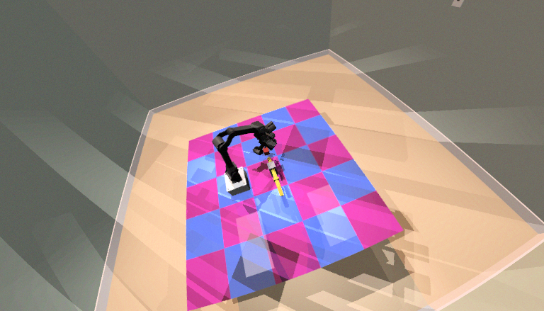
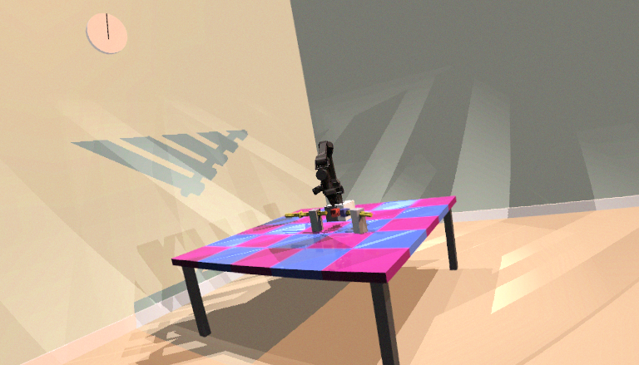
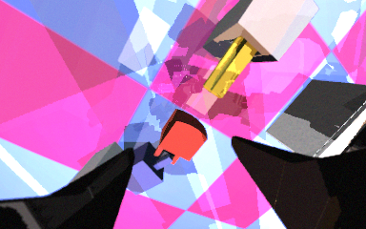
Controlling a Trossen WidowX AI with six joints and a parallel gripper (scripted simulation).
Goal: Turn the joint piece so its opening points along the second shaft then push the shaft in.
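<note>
Now: gripper tip 1 cm past the red-orange joint piece, 1 cm to the right of it and 4 cm above it.
</note>
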